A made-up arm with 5 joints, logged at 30 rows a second.
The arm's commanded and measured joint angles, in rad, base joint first. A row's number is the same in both.
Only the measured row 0 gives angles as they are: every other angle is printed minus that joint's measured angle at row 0.
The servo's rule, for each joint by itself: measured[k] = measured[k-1] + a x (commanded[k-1-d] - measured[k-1]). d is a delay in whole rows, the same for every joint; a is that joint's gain. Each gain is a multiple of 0.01, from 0.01 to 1. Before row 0 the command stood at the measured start. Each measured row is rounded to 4 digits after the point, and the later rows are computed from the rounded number. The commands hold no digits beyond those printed.
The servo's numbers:
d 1
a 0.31 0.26 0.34 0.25 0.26
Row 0, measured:
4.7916, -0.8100, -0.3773, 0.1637, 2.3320
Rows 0 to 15, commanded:
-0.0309, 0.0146, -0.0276, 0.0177, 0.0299
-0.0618, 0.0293, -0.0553, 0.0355, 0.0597
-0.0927, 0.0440, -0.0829, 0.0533, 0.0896
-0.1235, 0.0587, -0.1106, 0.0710, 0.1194
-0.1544, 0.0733, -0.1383, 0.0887, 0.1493
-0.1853, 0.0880, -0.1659, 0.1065, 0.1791
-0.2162, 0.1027, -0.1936, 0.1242, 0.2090
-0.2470, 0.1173, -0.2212, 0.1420, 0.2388
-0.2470, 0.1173, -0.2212, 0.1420, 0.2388
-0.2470, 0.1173, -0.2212, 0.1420, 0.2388
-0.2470, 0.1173, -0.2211, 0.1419, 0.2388
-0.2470, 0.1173, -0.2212, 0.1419, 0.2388
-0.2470, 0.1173, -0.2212, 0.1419, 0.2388
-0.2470, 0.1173, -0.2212, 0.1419, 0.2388
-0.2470, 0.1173, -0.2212, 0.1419, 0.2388
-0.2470, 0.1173, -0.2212, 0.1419, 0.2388
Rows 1 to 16, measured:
0.0000, 0.0000, 0.0000, 0.0000, 0.0000
-0.0096, 0.0038, -0.0094, 0.0044, 0.0078
-0.0258, 0.0104, -0.0250, 0.0122, 0.0213
-0.0465, 0.0191, -0.0447, 0.0225, 0.0391
-0.0704, 0.0294, -0.0671, 0.0346, 0.0600
-0.0964, 0.0408, -0.0913, 0.0481, 0.0832
-0.1240, 0.0531, -0.1167, 0.0627, 0.1081
-0.1526, 0.0660, -0.1428, 0.0781, 0.1343
-0.1819, 0.0793, -0.1695, 0.0941, 0.1615
-0.2021, 0.0892, -0.1871, 0.1061, 0.1816
-0.2160, 0.0965, -0.1987, 0.1151, 0.1965
-0.2256, 0.1019, -0.2063, 0.1218, 0.2075
-0.2322, 0.1059, -0.2114, 0.1268, 0.2156
-0.2368, 0.1089, -0.2147, 0.1306, 0.2216
-0.2400, 0.1111, -0.2169, 0.1334, 0.2261
-0.2422, 0.1127, -0.2184, 0.1355, 0.2294

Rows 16 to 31, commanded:
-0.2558, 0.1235, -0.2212, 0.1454, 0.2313
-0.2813, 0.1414, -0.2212, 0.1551, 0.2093
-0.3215, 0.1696, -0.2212, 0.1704, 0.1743
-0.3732, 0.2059, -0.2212, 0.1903, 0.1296
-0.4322, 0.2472, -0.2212, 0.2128, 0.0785
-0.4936, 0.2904, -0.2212, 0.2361, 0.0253
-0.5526, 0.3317, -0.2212, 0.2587, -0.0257
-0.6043, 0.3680, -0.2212, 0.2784, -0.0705
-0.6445, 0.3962, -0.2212, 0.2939, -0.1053
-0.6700, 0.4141, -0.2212, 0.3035, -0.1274
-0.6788, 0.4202, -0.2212, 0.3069, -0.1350
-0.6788, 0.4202, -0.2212, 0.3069, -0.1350
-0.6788, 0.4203, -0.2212, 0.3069, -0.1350
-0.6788, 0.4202, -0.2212, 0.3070, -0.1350
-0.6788, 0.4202, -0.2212, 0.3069, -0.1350
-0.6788, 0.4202, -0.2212, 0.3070, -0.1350
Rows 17 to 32, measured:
-0.2437, 0.1139, -0.2194, 0.1371, 0.2318
-0.2475, 0.1164, -0.2200, 0.1392, 0.2317
-0.2580, 0.1229, -0.2204, 0.1432, 0.2259
-0.2777, 0.1350, -0.2207, 0.1500, 0.2125
-0.3073, 0.1534, -0.2209, 0.1601, 0.1909
-0.3460, 0.1778, -0.2210, 0.1733, 0.1617
-0.3918, 0.2071, -0.2211, 0.1890, 0.1262
-0.4416, 0.2395, -0.2211, 0.2064, 0.0867
-0.4920, 0.2729, -0.2211, 0.2244, 0.0458
-0.5393, 0.3050, -0.2211, 0.2418, 0.0065
-0.5798, 0.3334, -0.2211, 0.2572, -0.0283
-0.6105, 0.3560, -0.2211, 0.2696, -0.0560
-0.6317, 0.3727, -0.2211, 0.2789, -0.0765
-0.6463, 0.3851, -0.2211, 0.2859, -0.0917
-0.6564, 0.3942, -0.2211, 0.2912, -0.1030
-0.6633, 0.4010, -0.2211, 0.2951, -0.1113

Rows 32 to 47, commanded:
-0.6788, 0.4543, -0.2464, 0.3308, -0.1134
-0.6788, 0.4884, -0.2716, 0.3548, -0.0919
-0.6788, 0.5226, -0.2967, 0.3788, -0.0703
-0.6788, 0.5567, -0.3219, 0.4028, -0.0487
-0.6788, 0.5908, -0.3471, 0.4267, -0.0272
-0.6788, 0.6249, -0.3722, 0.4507, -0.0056
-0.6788, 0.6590, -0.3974, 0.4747, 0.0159
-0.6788, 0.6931, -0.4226, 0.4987, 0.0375
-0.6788, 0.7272, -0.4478, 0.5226, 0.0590
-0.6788, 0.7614, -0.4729, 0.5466, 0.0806
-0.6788, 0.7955, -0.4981, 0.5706, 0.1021
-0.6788, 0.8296, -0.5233, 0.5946, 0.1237
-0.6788, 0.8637, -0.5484, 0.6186, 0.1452
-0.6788, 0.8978, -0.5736, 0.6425, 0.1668
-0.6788, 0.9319, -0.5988, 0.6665, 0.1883
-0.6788, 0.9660, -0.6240, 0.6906, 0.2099
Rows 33 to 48, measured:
-0.6681, 0.4060, -0.2211, 0.2981, -0.1175
-0.6714, 0.4186, -0.2297, 0.3063, -0.1164
-0.6737, 0.4367, -0.2439, 0.3184, -0.1100
-0.6753, 0.4590, -0.2619, 0.3335, -0.0997
-0.6764, 0.4844, -0.2823, 0.3508, -0.0864
-0.6771, 0.5121, -0.3043, 0.3698, -0.0710
-0.6776, 0.5414, -0.3274, 0.3900, -0.0540
-0.6780, 0.5720, -0.3512, 0.4112, -0.0358
-0.6782, 0.6035, -0.3755, 0.4331, -0.0167
-0.6784, 0.6357, -0.4001, 0.4555, 0.0030
-0.6785, 0.6684, -0.4249, 0.4783, 0.0232
-0.6786, 0.7014, -0.4498, 0.5014, 0.0437
-0.6787, 0.7347, -0.4748, 0.5247, 0.0645
-0.6787, 0.7682, -0.4998, 0.5482, 0.0855
-0.6787, 0.8019, -0.5249, 0.5718, 0.1066
-0.6787, 0.8357, -0.5500, 0.5955, 0.1278

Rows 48 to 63, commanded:
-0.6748, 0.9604, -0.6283, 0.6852, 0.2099
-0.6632, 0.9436, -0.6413, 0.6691, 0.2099
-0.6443, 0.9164, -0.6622, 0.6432, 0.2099
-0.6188, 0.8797, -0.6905, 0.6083, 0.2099
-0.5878, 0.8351, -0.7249, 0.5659, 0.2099
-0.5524, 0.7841, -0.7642, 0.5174, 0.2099
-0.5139, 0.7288, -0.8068, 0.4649, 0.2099
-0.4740, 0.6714, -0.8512, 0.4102, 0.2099
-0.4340, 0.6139, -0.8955, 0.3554, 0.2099
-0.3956, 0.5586, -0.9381, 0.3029, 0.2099
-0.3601, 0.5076, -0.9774, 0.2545, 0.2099
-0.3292, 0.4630, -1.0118, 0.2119, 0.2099
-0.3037, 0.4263, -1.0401, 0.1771, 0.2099
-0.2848, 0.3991, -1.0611, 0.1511, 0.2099
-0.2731, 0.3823, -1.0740, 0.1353, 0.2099
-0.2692, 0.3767, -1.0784, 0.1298, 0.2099
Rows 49 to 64, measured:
-0.6787, 0.8696, -0.5752, 0.6193, 0.1491
-0.6775, 0.8932, -0.5933, 0.6358, 0.1649
-0.6731, 0.9063, -0.6096, 0.6441, 0.1766
-0.6642, 0.9089, -0.6275, 0.6439, 0.1853
-0.6501, 0.9013, -0.6489, 0.6350, 0.1917
-0.6308, 0.8841, -0.6747, 0.6177, 0.1964
-0.6065, 0.8581, -0.7051, 0.5926, 0.1999
-0.5778, 0.8245, -0.7397, 0.5607, 0.2025
-0.5456, 0.7847, -0.7776, 0.5231, 0.2044
-0.5110, 0.7403, -0.8177, 0.4812, 0.2058
-0.4752, 0.6931, -0.8586, 0.4366, 0.2069
-0.4395, 0.6449, -0.8990, 0.3911, 0.2077
-0.4053, 0.5976, -0.9374, 0.3463, 0.2083
-0.3738, 0.5531, -0.9723, 0.3040, 0.2087
-0.3462, 0.5131, -1.0025, 0.2658, 0.2090
-0.3235, 0.4791, -1.0268, 0.2332, 0.2092

